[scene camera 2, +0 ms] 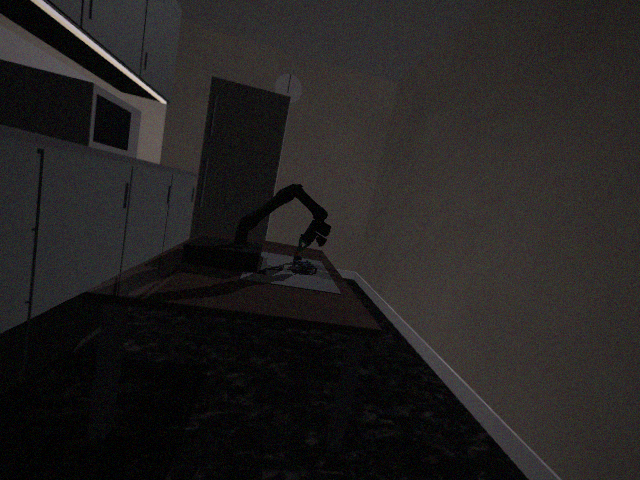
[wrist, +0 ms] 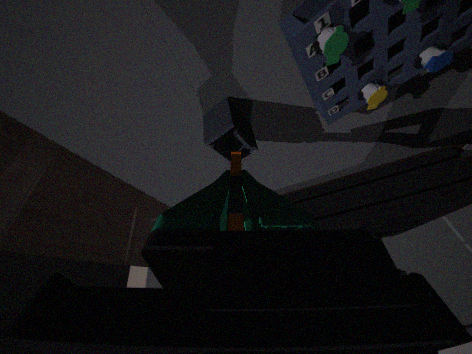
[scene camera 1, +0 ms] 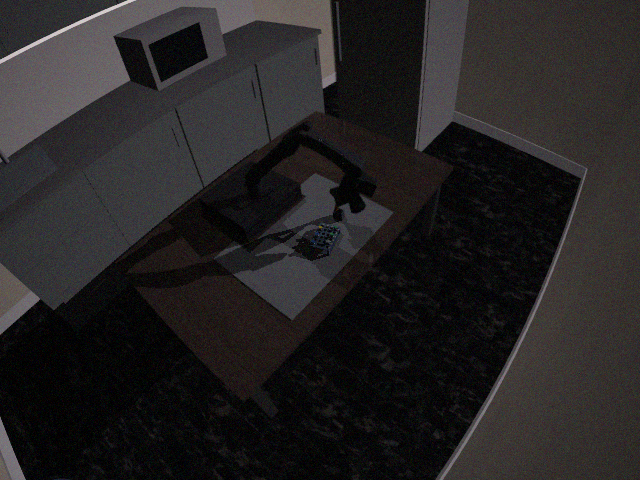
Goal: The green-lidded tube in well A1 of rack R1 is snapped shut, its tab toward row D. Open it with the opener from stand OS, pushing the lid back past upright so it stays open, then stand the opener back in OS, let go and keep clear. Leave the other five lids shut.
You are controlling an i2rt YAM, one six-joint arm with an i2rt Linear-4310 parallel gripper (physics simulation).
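Places are measured from the arm's base along level axes (x back, y down, z right), in centimetres.
Pixels of known places: gripper, between the fingertips: [scene camera 2: 299, 251] [wrist: 236, 176] [scene camera 1: 338, 205]; arm's base, origin of its link: [scene camera 2: 240, 245] [scene camera 1: 256, 195].
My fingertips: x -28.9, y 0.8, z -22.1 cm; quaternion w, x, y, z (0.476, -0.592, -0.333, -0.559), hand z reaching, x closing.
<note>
Ahead of a thing's pixels: the offset from my fingertips to its top centre. Level surfaces: height alone.
My gripper [wrist: 236, 176] [scene camera 1: 339, 207] [scene camera 2: 303, 247] is shut on the orange opener @[dx +0.5, dy -5.0, dz -0.2 cm] [wrist: 236, 163], which points straight down. The opener's tip is at the top opening of the grey stand OS @[dx -0.1, dy +3.0, dz +0.2 cm] [wrist: 227, 127]; I cannot tell how deep it sits. The blue rack R1 @[dx -6.4, dy +2.8, dz +13.1 cm] [wrist: 300, 26] [scene camera 1: 321, 239] [scene camera 2: 303, 267] lies beyond, to the upper right in the wrist view. The green-lidded tube @[dx -6.4, dy +2.8, dz +7.1 cm] [wrist: 335, 43] stands in well A1; its lid looks long and tilted beside the white tube mouth, but I cannot tell for sure whether it is open. Yellow-lidded @[dx -2.2, dy +2.8, dz +11.6 cm] [wrist: 376, 95] and blue-lidded @[dx -4.1, dy +2.8, dz +14.9 cm] [wrist: 437, 60] tubes stand in other wells.
The rack and stand rest on a light grey mat @[dy +7.0 cm] [scene camera 1: 289, 289] on a brown table @[dy +7.3 cm] [scene camera 1: 216, 330]. The arm's dark base box [scene camera 1: 252, 207] sits at the mat's back left. Cabinets with a microwave [scene camera 1: 168, 49] stand behind the table.
</note>
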